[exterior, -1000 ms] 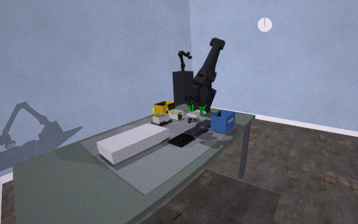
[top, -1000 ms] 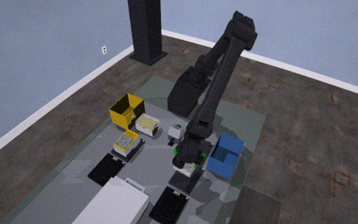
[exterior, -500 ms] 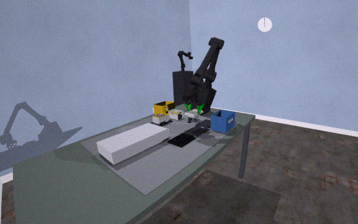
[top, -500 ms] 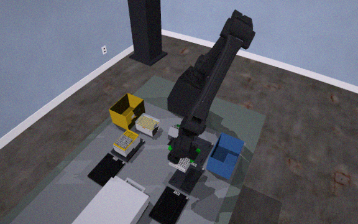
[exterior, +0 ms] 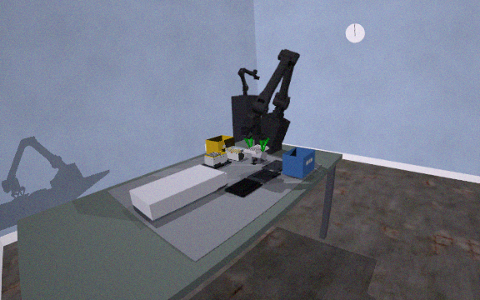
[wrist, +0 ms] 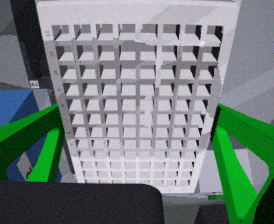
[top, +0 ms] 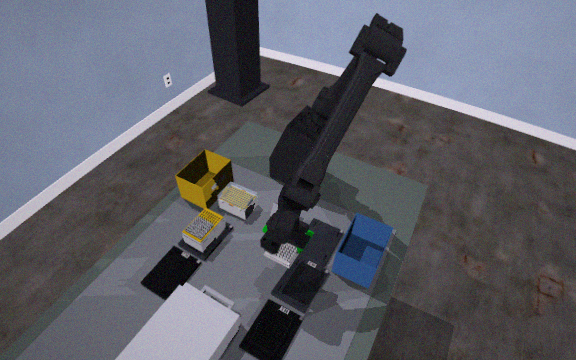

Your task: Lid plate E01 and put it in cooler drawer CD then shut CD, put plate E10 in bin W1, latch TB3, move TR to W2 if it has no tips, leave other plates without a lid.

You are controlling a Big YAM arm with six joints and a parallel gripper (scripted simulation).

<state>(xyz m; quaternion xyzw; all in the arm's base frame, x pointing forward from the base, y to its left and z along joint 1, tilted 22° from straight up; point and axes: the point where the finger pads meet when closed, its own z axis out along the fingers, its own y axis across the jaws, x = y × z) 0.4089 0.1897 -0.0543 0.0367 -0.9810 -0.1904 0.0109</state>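
Now: hand 460 mm to the left of the yellow bin W1, 120 mm past it and 110 mm above it. From my hand the other things lie so: white assay plate right at my hand; then N3 label 130 mm below, 60 mm to the left, 50 mm behind; then black lid park nest 150 mm behind, 140 mm below, 40 mm to the left.
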